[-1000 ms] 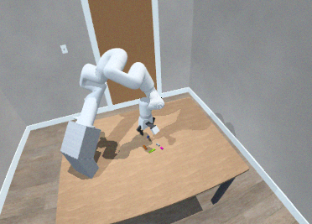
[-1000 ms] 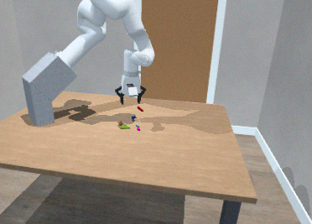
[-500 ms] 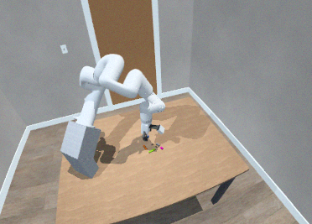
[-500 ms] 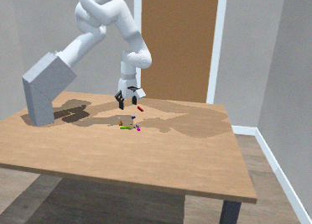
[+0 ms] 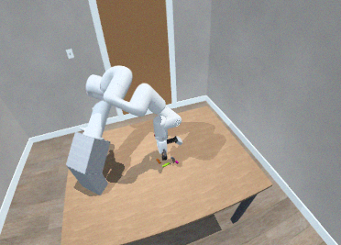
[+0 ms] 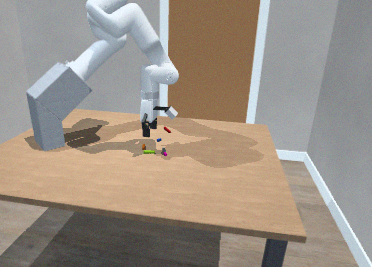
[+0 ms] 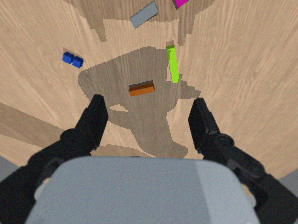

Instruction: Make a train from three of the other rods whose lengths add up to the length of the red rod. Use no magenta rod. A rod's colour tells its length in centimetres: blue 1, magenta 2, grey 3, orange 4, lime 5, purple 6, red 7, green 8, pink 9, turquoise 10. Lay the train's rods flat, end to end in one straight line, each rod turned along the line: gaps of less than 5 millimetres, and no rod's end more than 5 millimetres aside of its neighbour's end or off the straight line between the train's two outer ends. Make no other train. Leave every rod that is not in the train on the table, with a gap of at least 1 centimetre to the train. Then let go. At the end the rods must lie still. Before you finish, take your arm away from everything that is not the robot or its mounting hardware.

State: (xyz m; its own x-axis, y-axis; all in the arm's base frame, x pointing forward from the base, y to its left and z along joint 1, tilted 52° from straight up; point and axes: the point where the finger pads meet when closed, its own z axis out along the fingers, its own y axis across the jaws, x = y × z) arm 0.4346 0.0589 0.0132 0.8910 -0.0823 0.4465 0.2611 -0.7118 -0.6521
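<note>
Right now the lime rod is 9 cm below my hand, 3 cm to the right of it and 1 cm ahead of it. From my hand the other things lie so: orange rod (9 cm below, 4 cm behind); then grey rod (9 cm below, 6 cm ahead, 3 cm to the left); then magenta rod (9 cm below, 9 cm ahead, 1 cm to the right).
</note>
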